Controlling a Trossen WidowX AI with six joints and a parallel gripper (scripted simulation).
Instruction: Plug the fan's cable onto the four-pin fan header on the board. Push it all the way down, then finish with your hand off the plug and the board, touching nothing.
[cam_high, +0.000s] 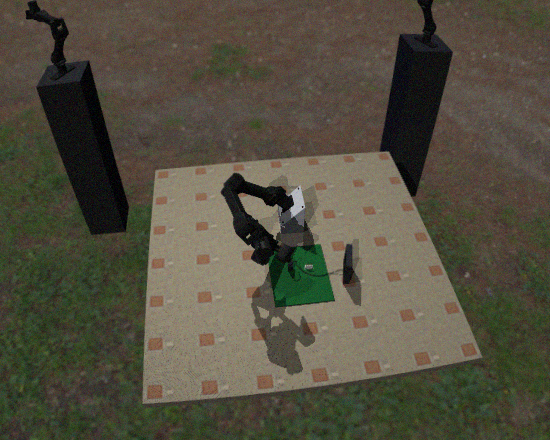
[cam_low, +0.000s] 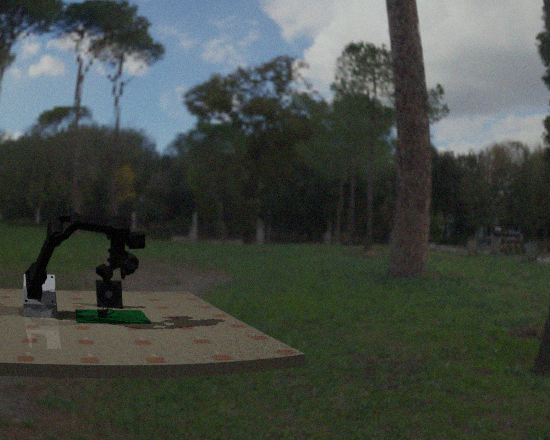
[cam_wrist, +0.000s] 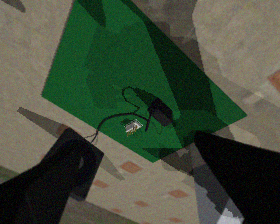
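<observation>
The dark plug is 6 cm behind my gripper tip, 5 cm to the left of it and 13 cm below it. The rest, counted from my gripper tip: black fan: 1 cm behind, 27 cm to the left, 9 cm below; then green board: 2 cm behind, 8 cm to the left, 16 cm below.
</observation>
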